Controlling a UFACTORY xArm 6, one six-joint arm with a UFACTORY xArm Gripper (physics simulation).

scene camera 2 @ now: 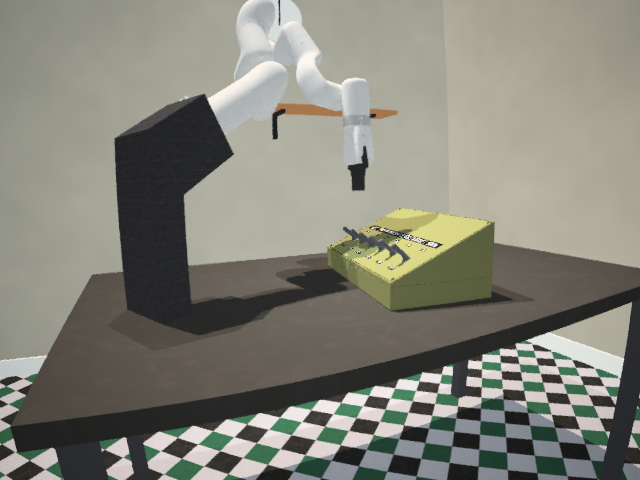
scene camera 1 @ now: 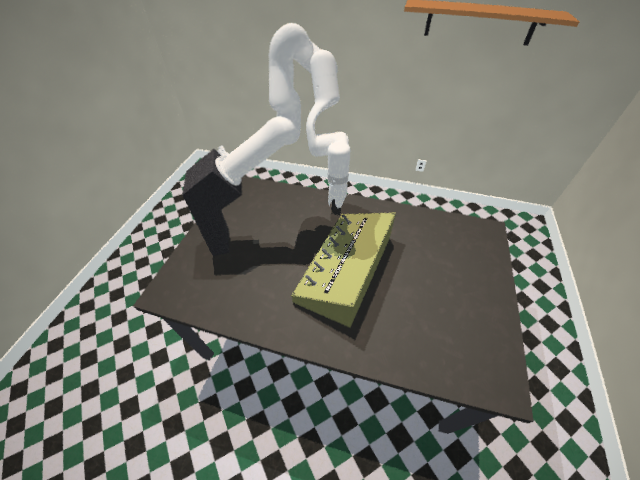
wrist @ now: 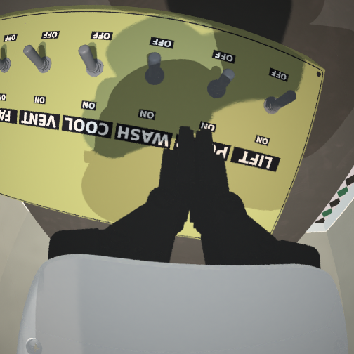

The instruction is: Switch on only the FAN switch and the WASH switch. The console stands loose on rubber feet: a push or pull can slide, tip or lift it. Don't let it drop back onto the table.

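The yellow-green console sits on the table with a row of grey toggle levers. My gripper is shut and empty, above the console's far end. In the wrist view its fingertips cover part of the label between WASH and LIFT. The WASH lever leans towards its OFF mark. The FAN lever is cut by the left edge of the wrist view; its visible part points towards OFF. The rubber feet are hidden.
The VENT lever, COOL lever, partly labelled lever and LIFT lever stand in the same row, tips towards the OFF side. The dark table carries the black arm pedestal.
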